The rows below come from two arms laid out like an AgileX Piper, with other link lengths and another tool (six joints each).
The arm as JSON. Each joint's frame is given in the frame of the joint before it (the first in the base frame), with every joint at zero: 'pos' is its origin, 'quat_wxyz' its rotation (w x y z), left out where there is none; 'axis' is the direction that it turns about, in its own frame. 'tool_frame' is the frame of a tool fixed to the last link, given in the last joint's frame.
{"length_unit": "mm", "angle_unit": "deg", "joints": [
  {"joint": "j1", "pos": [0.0, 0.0, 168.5], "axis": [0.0, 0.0, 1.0]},
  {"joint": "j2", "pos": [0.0, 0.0, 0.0], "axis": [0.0, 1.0, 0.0]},
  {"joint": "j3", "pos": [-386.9, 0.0, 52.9], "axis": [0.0, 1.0, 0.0]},
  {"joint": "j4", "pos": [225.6, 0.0, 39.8], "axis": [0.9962, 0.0, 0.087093]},
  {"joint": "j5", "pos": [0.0, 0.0, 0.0], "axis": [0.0, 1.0, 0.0]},
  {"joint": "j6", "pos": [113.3, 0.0, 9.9], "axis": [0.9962, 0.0, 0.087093]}
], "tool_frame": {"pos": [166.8, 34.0, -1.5], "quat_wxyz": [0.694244, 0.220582, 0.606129, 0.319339]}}
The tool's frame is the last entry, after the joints.
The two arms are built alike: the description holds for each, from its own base.
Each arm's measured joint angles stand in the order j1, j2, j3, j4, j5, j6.
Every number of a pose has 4 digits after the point. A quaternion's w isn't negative.
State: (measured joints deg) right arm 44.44 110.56 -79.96 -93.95 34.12 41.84; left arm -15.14 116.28 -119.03 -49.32 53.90 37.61
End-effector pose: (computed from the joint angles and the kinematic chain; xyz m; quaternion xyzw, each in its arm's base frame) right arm 0.5357 0.3150 0.3057 -0.2375 0.7896 -0.0192 0.5655; left arm 0.5755 -0.3048 0.3951 0.5394 0.6374 -0.1101 0.5392
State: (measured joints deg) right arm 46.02 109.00 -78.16 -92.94 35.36 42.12; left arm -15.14 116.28 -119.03 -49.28 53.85 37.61
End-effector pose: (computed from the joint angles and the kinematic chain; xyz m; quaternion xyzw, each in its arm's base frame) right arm 0.5202 0.3164 0.3081 -0.2352 0.7918 -0.0159 0.5634; left arm 0.5758 -0.3046 0.3952 0.5393 0.6374 -0.1096 0.5393
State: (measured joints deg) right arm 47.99 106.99 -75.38 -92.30 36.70 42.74; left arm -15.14 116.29 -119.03 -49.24 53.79 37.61
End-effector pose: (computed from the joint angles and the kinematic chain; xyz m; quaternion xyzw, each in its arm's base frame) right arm 0.5000 0.3168 0.3088 -0.2369 0.7940 -0.0130 0.5597; left arm 0.5761 -0.3044 0.3951 0.5392 0.6375 -0.1091 0.5394
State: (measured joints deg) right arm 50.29 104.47 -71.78 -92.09 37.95 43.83; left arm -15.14 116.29 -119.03 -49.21 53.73 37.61
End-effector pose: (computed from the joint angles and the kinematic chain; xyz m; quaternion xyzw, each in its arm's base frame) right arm 0.4757 0.3164 0.3093 -0.2421 0.7951 -0.0085 0.5560; left arm 0.5764 -0.3043 0.3952 0.5390 0.6375 -0.1085 0.5397
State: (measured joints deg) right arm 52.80 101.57 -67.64 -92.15 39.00 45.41; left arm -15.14 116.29 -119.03 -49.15 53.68 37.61
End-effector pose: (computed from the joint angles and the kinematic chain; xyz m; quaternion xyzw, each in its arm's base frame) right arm 0.4489 0.3149 0.3095 -0.2486 0.7956 -0.0009 0.5524; left arm 0.5766 -0.3040 0.3951 0.5390 0.6376 -0.1079 0.5398
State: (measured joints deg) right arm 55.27 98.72 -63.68 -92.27 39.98 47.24; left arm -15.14 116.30 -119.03 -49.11 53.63 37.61
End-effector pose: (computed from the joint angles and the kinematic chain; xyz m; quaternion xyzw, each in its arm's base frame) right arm 0.4235 0.3122 0.3098 -0.2534 0.7957 0.0083 0.5500; left arm 0.5769 -0.3039 0.3951 0.5389 0.6377 -0.1074 0.5399
